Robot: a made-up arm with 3 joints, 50 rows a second.
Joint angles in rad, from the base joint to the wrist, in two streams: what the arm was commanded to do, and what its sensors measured. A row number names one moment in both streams.
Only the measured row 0 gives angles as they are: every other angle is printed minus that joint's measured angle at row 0.
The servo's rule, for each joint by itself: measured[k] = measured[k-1] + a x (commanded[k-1-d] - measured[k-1]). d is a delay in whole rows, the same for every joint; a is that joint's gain. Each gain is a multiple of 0.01, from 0.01 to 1. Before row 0 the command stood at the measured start. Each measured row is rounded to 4 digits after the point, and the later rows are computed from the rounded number. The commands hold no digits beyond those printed.
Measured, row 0:
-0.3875, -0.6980, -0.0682
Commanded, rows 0 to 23:
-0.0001, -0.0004, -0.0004
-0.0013, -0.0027, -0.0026
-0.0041, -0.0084, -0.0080
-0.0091, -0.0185, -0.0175
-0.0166, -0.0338, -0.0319
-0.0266, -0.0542, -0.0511
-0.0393, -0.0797, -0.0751
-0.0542, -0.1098, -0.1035
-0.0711, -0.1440, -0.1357
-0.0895, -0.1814, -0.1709
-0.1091, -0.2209, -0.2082
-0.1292, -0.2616, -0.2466
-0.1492, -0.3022, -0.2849
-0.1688, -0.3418, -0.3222
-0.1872, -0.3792, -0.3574
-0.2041, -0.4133, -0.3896
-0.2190, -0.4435, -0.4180
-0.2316, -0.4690, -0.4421
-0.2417, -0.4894, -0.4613
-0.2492, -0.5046, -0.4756
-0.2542, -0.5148, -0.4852
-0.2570, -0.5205, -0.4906
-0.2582, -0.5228, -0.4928
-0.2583, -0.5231, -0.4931
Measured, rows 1 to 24:
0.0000, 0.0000, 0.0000
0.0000, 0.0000, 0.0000
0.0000, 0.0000, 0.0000
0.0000, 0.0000, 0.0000
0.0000, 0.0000, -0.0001
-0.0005, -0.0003, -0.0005
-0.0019, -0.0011, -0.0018
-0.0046, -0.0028, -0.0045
-0.0092, -0.0059, -0.0092
-0.0158, -0.0107, -0.0163
-0.0247, -0.0176, -0.0263
-0.0359, -0.0268, -0.0394
-0.0493, -0.0385, -0.0558
-0.0646, -0.0528, -0.0754
-0.0815, -0.0696, -0.0980
-0.0996, -0.0888, -0.1233
-0.1184, -0.1101, -0.1508
-0.1376, -0.1333, -0.1799
-0.1564, -0.1579, -0.2101
-0.1745, -0.1834, -0.2406
-0.1914, -0.2094, -0.2708
-0.2067, -0.2354, -0.2999
-0.2200, -0.2608, -0.3273
-0.2311, -0.2852, -0.3525
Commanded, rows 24 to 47:
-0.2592, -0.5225, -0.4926
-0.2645, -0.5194, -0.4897
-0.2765, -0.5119, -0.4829
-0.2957, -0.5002, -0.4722
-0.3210, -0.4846, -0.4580
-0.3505, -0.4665, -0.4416
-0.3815, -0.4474, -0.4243
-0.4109, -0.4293, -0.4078
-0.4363, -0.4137, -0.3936
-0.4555, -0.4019, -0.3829
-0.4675, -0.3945, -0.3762
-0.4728, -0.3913, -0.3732
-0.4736, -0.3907, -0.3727
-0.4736, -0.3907, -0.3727
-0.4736, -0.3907, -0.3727
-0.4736, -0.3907, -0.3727
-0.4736, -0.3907, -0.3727
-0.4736, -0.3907, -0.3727
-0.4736, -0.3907, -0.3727
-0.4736, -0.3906, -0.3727
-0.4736, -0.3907, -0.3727
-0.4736, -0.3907, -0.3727
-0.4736, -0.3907, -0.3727
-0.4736, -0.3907, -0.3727
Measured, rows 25 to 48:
-0.2399, -0.3082, -0.3751
-0.2464, -0.3294, -0.3947
-0.2509, -0.3487, -0.4114
-0.2537, -0.3661, -0.4253
-0.2558, -0.3817, -0.4367
-0.2591, -0.3955, -0.4457
-0.2657, -0.4071, -0.4520
-0.2771, -0.4164, -0.4554
-0.2938, -0.4232, -0.4558
-0.3153, -0.4275, -0.4534
-0.3405, -0.4295, -0.4485
-0.3673, -0.4295, -0.4416
-0.3935, -0.4279, -0.4334
-0.4171, -0.4253, -0.4248
-0.4363, -0.4222, -0.4165
-0.4502, -0.4191, -0.4091
-0.4591, -0.4163, -0.4029
-0.4646, -0.4137, -0.3978
-0.4680, -0.4114, -0.3935
-0.4701, -0.4093, -0.3900
-0.4714, -0.4074, -0.3871
-0.4722, -0.4057, -0.3847
-0.4727, -0.4042, -0.3827
-0.4730, -0.4028, -0.3810

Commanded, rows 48 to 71:
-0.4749, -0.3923, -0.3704
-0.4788, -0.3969, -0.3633
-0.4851, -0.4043, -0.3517
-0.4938, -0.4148, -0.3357
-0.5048, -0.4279, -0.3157
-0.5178, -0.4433, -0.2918
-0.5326, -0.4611, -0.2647
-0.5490, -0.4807, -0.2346
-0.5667, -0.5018, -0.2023
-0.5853, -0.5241, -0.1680
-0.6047, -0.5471, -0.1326
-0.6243, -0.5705, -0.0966
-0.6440, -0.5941, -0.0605
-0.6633, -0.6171, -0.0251
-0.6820, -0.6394, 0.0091
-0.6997, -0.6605, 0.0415
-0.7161, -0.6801, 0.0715
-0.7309, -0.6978, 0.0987
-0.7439, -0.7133, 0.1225
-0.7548, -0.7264, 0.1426
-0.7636, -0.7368, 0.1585
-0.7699, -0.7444, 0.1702
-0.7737, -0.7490, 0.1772
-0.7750, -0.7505, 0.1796
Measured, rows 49 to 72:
-0.4732, -0.4016, -0.3796
-0.4734, -0.4005, -0.3784
-0.4735, -0.3995, -0.3774
-0.4735, -0.3986, -0.3766
-0.4740, -0.3980, -0.3755
-0.4758, -0.3979, -0.3734
-0.4793, -0.3985, -0.3697
-0.4848, -0.4001, -0.3639
-0.4924, -0.4029, -0.3557
-0.5021, -0.4069, -0.3448
-0.5137, -0.4123, -0.3312
-0.5271, -0.4191, -0.3148
-0.5421, -0.4274, -0.2957
-0.5585, -0.4371, -0.2740
-0.5761, -0.4481, -0.2500
-0.5944, -0.4603, -0.2239
-0.6132, -0.4737, -0.1961
-0.6322, -0.4880, -0.1670
-0.6511, -0.5031, -0.1371
-0.6696, -0.5188, -0.1067
-0.6873, -0.5349, -0.0764
-0.7039, -0.5512, -0.0466
-0.7191, -0.5674, -0.0179
-0.7327, -0.5833, 0.0094

